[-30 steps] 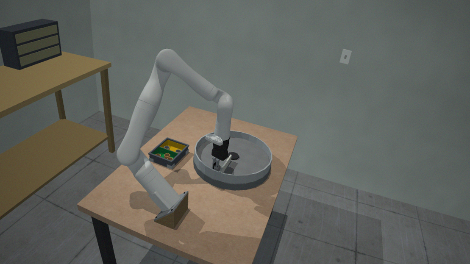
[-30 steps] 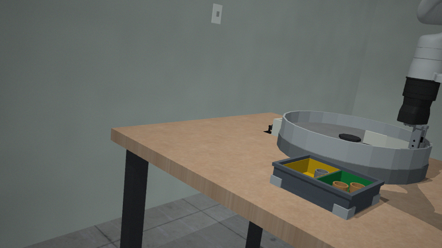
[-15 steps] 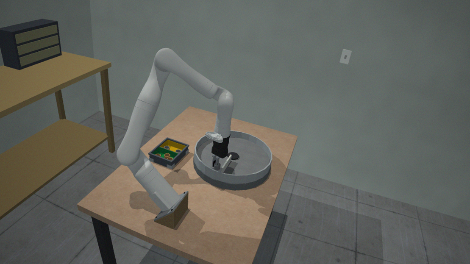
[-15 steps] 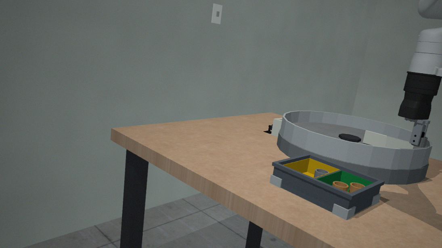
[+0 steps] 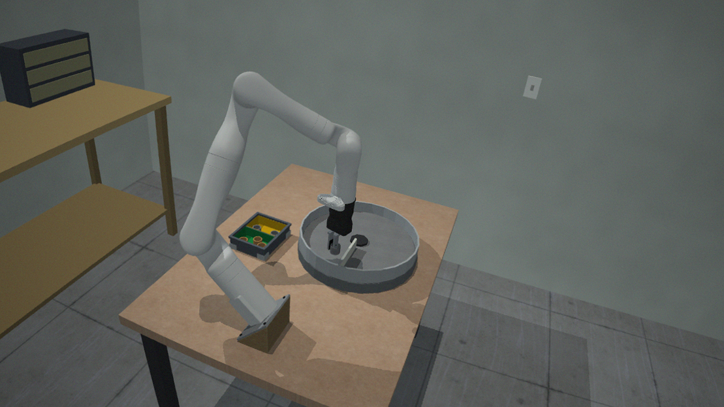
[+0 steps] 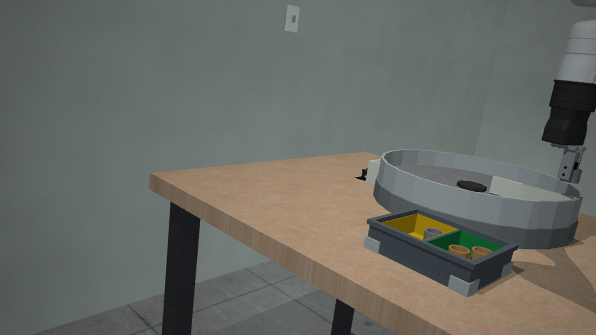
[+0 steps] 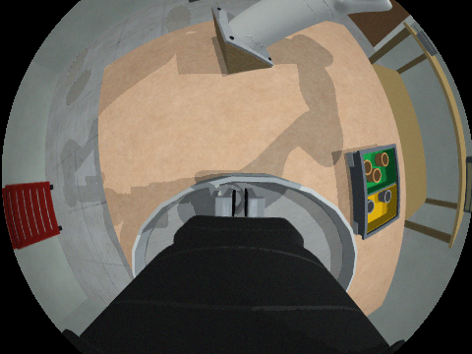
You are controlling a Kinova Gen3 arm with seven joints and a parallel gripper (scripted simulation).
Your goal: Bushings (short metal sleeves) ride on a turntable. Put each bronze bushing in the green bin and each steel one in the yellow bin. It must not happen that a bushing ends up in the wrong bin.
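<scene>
The bin tray lies 310 mm to the left of my hand, 120 mm below it and 40 mm ahead of it. Round my hand: grey turntable (190 mm ahead, 100 mm below, 10 mm to the right).
</scene>
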